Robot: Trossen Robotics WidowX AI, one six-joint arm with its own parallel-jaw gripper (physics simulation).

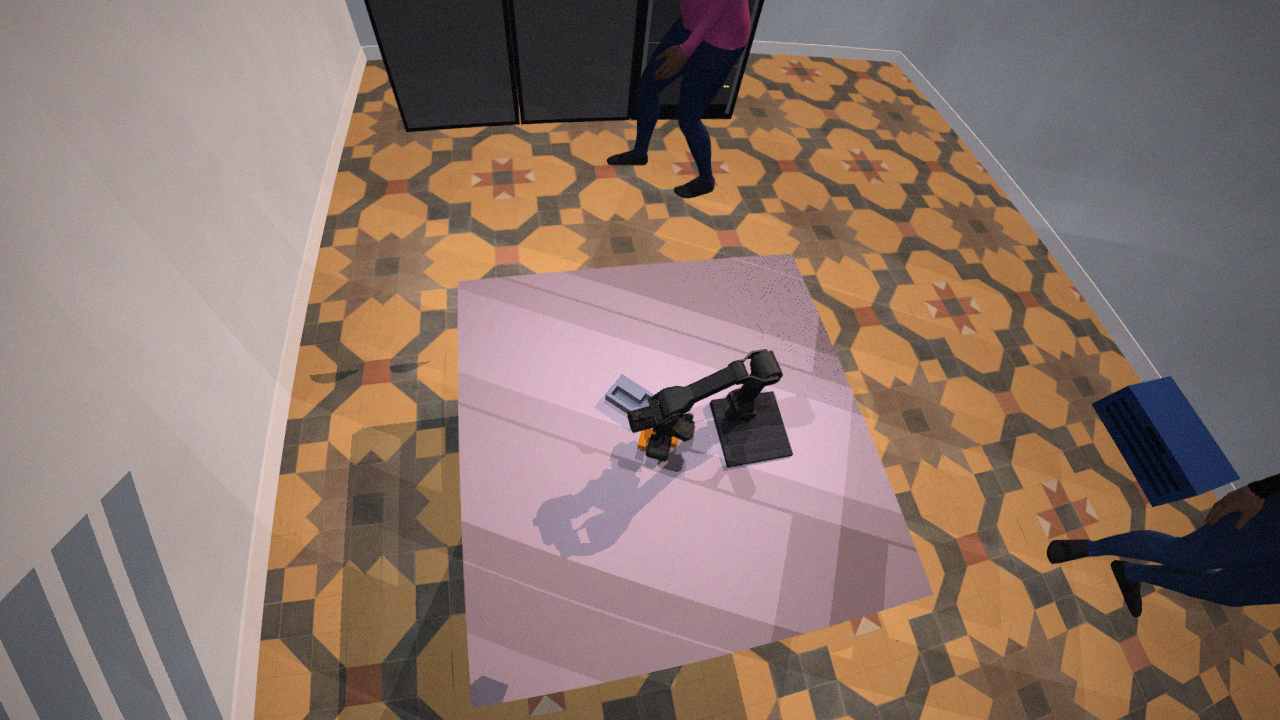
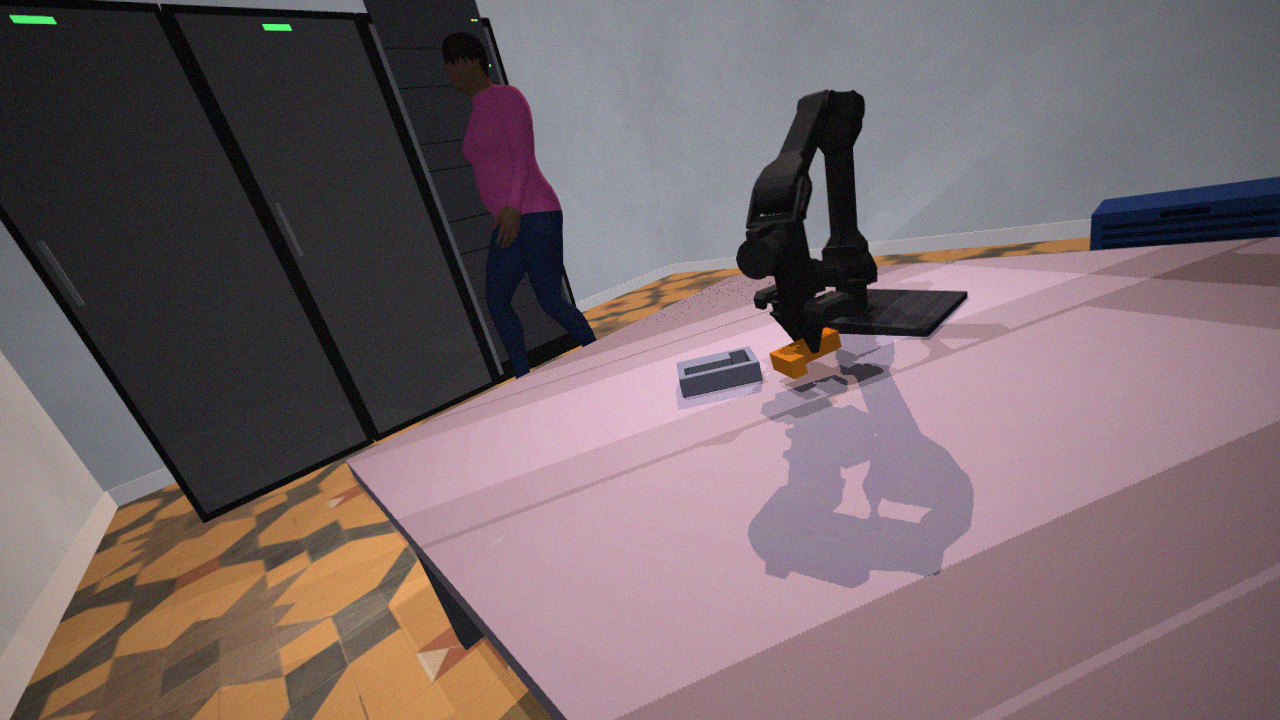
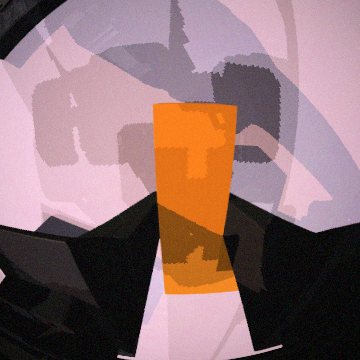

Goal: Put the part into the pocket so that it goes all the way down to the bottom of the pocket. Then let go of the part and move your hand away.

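Seen in the pictures: gripper, fingertip midpoint: (image 1: 661, 438) (image 2: 809, 350) (image 3: 189, 198); arm's base, link origin: (image 1: 736, 413).
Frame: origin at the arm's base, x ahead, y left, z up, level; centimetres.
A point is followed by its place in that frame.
Note:
My gripper (image 1: 659, 442) {x 26.2, y 0.1, z 2.1 cm} (image 2: 807, 342) {x 26.2, y 0.1, z 2.1 cm} (image 3: 189, 198) {x 26.2, y 0.1, z 2.1 cm} is shut on an orange block-shaped part (image 1: 650, 437) (image 2: 799, 353) {x 29.3, y -0.3, z 2.8 cm} (image 3: 194, 171) {x 24.5, y 1.4, z 4.1 cm}. It holds the part low, just above the pink table top. The grey pocket fixture (image 1: 627, 393) {x 30.1, y -17.6, z 0.2 cm} (image 2: 719, 372) {x 32.8, y -13.2, z 0.9 cm} lies flat on the table, a short way beside the part and apart from it.
The arm's black base plate (image 1: 755, 432) {x -3.2, y 7.8, z -0.5 cm} (image 2: 909, 309) {x -0.7, y 10.1, z -0.7 cm} sits on the pink table (image 1: 566, 515) {x 59.2, y 11.2, z -2.4 cm} (image 2: 602, 543) {x 71.1, y -8.8, z -2.4 cm}. A person in a magenta top (image 1: 695, 86) (image 2: 509, 207) walks by dark server cabinets (image 1: 495, 57) (image 2: 345, 236) beyond the table.

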